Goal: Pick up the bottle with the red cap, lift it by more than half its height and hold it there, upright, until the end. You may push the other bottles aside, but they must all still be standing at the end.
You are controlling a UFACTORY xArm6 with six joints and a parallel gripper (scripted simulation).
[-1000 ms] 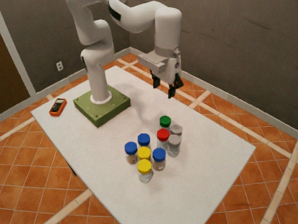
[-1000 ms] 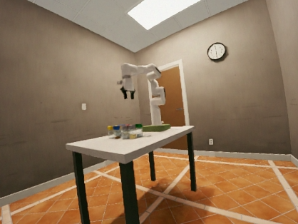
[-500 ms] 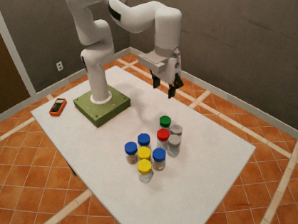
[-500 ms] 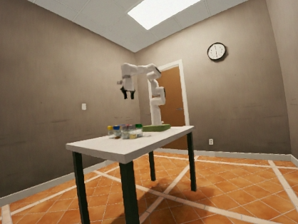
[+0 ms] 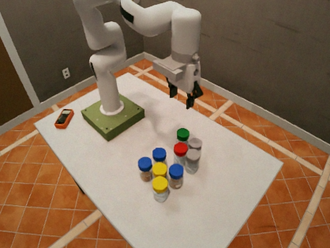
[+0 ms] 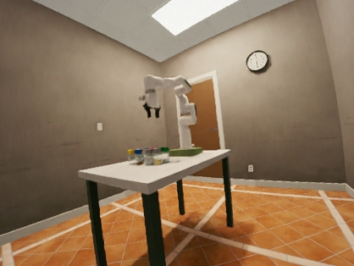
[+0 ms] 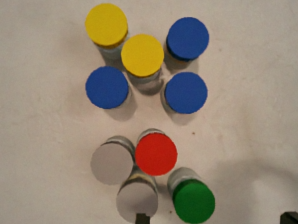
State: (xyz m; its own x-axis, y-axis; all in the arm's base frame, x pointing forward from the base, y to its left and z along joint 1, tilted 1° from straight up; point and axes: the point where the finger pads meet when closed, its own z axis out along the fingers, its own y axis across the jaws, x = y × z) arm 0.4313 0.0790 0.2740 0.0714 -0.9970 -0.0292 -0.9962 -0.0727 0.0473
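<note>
The red-capped bottle lies 2 cm ahead of my hand, 1 cm to the right of it and 29 cm below it. Round my hand: green-capped bottle 3 cm behind, 5 cm to the left, 29 cm below; grey-capped bottle 4 cm ahead, 5 cm to the left, 29 cm below.
</note>
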